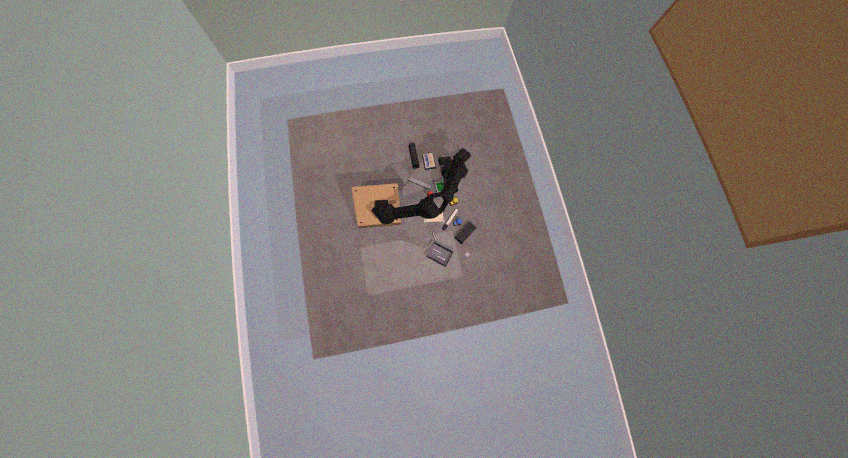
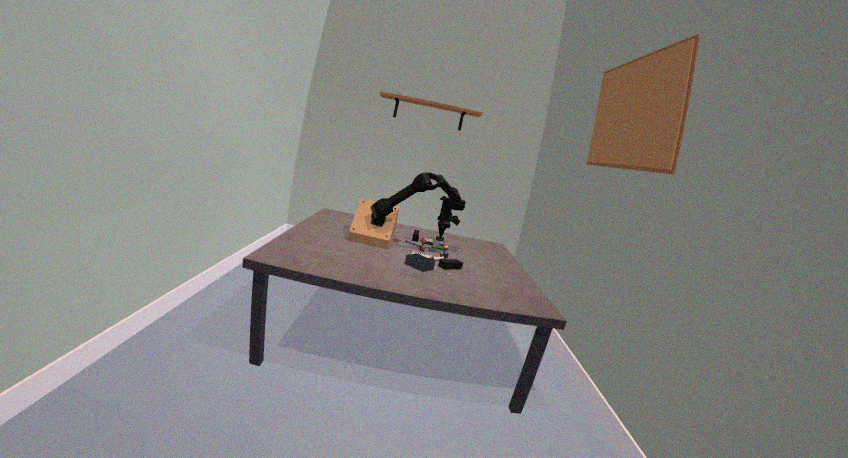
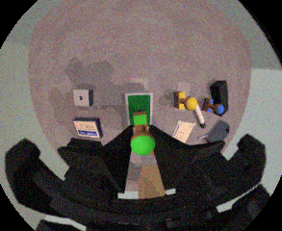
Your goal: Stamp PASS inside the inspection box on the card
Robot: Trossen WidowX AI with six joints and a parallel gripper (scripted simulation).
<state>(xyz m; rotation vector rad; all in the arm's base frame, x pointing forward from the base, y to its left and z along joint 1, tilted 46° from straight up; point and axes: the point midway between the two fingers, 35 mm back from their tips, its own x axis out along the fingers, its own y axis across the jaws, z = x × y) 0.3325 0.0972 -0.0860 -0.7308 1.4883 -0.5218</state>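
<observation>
The green ink pad is 80 mm below my gripper tip. Round my gripper tip: red-knobbed stamp (80 mm behind, 60 mm to the right, 70 mm below); then grey block (20 mm ahead, 150 mm to the left, 70 mm below); then cream card (70 mm behind, 160 mm to the right, 90 mm below).
</observation>
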